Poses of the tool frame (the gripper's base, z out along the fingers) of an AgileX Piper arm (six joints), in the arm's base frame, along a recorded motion.
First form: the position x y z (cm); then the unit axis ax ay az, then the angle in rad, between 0 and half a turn.
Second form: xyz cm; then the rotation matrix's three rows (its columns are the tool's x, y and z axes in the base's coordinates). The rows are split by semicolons. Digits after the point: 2 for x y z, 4 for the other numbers.
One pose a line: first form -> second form
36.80 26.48 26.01 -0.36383 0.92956 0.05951 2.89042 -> 36.80 26.48 26.01; -0.7080 -0.6806 0.1884; -0.6510 0.7324 0.1993; -0.2737 0.0185 -0.9616
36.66 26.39 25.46 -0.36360 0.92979 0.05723 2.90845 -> 36.66 26.39 25.46; -0.7121 -0.6802 0.1738; -0.6538 0.7327 0.1890; -0.2559 0.0210 -0.9665
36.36 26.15 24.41 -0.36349 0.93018 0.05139 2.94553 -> 36.36 26.15 24.41; -0.7191 -0.6798 0.1442; -0.6597 0.7331 0.1655; -0.2182 0.0239 -0.9756
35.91 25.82 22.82 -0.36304 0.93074 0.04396 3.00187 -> 35.91 25.82 22.82; -0.7279 -0.6786 0.0979; -0.6664 0.7338 0.1320; -0.1614 0.0309 -0.9864
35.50 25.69 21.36 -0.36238 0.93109 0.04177 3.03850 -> 35.50 25.69 21.36; -0.7327 -0.6773 0.0656; -0.6687 0.7346 0.1149; -0.1260 0.0403 -0.9912
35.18 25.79 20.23 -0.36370 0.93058 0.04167 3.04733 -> 35.18 25.79 20.23; -0.7316 -0.6793 0.0573; -0.6715 0.7326 0.1116; -0.1178 0.0432 -0.9921
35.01 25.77 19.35 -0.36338 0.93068 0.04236 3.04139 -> 35.01 25.77 19.35; -0.7316 -0.6789 0.0624; -0.6704 0.7330 0.1150; -0.1238 0.0423 -0.9914
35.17 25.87 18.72 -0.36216 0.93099 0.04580 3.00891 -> 35.17 25.87 18.72; -0.7300 -0.6774 0.0901; -0.6653 0.7347 0.1328; -0.1562 0.0370 -0.9870
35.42 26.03 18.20 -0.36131 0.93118 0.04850 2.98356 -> 35.42 26.03 18.20; -0.7281 -0.6763 0.1117; -0.6611 0.7359 0.1466; -0.1814 0.0329 -0.9829
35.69 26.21 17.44 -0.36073 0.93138 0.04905 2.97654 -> 35.69 26.21 17.44; -0.7279 -0.6754 0.1179; -0.6593 0.7367 0.1500; -0.1882 0.0315 -0.9816
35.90 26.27 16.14 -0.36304 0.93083 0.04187 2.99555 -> 35.90 26.27 16.14; -0.7272 -0.6784 0.1052; -0.6662 0.7343 0.1304; -0.1657 0.0247 -0.9859
